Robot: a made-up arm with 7 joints. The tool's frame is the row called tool.
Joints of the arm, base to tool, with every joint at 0 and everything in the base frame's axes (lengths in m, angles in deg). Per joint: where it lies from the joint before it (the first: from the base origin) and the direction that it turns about. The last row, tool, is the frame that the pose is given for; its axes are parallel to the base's.
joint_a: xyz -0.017 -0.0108 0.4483 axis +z
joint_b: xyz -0.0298 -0.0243 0.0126 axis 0 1 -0.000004
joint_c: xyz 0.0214 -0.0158 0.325 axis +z
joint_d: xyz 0.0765 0.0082 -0.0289 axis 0 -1 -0.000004
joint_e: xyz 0.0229 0.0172 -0.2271 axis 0 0.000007 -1
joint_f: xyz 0.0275 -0.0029 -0.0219 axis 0 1 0.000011
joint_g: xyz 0.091 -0.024 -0.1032 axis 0 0.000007 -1
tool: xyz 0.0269 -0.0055 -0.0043
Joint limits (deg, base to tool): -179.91..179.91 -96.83..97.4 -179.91..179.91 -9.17..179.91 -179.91..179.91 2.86..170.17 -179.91..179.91
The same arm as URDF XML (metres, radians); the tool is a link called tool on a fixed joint. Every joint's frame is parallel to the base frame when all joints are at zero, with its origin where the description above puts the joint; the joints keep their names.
<robot name="arm">
  <joint name="joint_a" type="revolute">
    <parent link="base"/>
    <child link="link1"/>
    <origin xyz="-0.017 -0.0108 0.4483" rpy="0 0 0"/>
    <axis xyz="0 0 1"/>
    <limit lower="-3.14" upper="3.14"/>
  </joint>
  <joint name="joint_b" type="revolute">
    <parent link="link1"/>
    <child link="link2"/>
    <origin xyz="-0.0298 -0.0243 0.0126" rpy="0 0 0"/>
    <axis xyz="0 1 0"/>
    <limit lower="-1.69" upper="1.7"/>
  </joint>
  <joint name="joint_c" type="revolute">
    <parent link="link2"/>
    <child link="link3"/>
    <origin xyz="0.0214 -0.0158 0.325" rpy="0 0 0"/>
    <axis xyz="0 0 1"/>
    <limit lower="-3.14" upper="3.14"/>
  </joint>
  <joint name="joint_d" type="revolute">
    <parent link="link3"/>
    <child link="link4"/>
    <origin xyz="0.0765 0.0082 -0.0289" rpy="0 0 0"/>
    <axis xyz="0 -1 0"/>
    <limit lower="-0.16" upper="3.14"/>
  </joint>
  <joint name="joint_e" type="revolute">
    <parent link="link4"/>
    <child link="link5"/>
    <origin xyz="0.0229 0.0172 -0.2271" rpy="0 0 0"/>
    <axis xyz="0 0 -1"/>
    <limit lower="-3.14" upper="3.14"/>
  </joint>
  <joint name="joint_f" type="revolute">
    <parent link="link5"/>
    <child link="link6"/>
    <origin xyz="0.0275 -0.0029 -0.0219" rpy="0 0 0"/>
    <axis xyz="0 1 0"/>
    <limit lower="0.0499" upper="2.97"/>
  </joint>
  <joint name="joint_g" type="revolute">
    <parent link="link6"/>
    <child link="link7"/>
    <origin xyz="0.091 -0.024 -0.1032" rpy="0 0 0"/>
    <axis xyz="0 0 -1"/>
    <limit lower="-3.14" upper="3.14"/>
  </joint>
  <joint name="tool_fixed" type="fixed">
    <parent link="link7"/>
    <child link="tool"/>
    <origin xyz="0.0269 -0.0055 -0.0043" rpy="0 0 0"/>
  </joint>
  <link name="base"/>
  <link name="link1"/>
  <link name="link2"/>
  <link name="link3"/>
  <link name="link4"/>
  <link name="link5"/>
  <link name="link6"/>
  <link name="link7"/>
  <link name="tool"/>
</robot>

